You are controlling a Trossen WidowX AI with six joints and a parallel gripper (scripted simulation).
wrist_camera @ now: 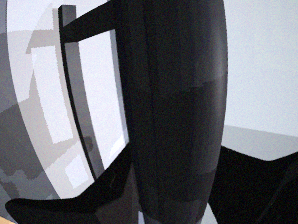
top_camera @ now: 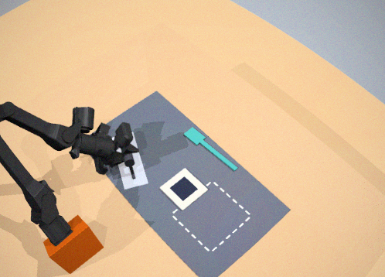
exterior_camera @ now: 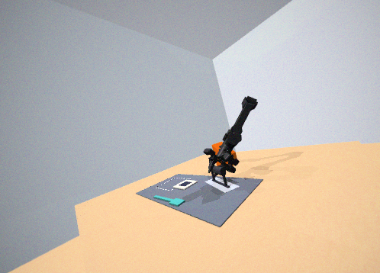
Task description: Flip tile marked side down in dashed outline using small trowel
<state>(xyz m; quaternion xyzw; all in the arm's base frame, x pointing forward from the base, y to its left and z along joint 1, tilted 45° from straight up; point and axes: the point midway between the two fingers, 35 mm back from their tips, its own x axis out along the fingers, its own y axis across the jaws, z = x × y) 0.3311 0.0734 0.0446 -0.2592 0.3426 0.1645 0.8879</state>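
Now: the grey mat 13 cm to the right of my gripper tip, 7 cm below it and 5 cm ahead of it. Round my gripper tip: tile (17 cm to the right, 4 cm below, 2 cm ahead); then teal trowel (19 cm ahead, 13 cm to the right, 5 cm below).
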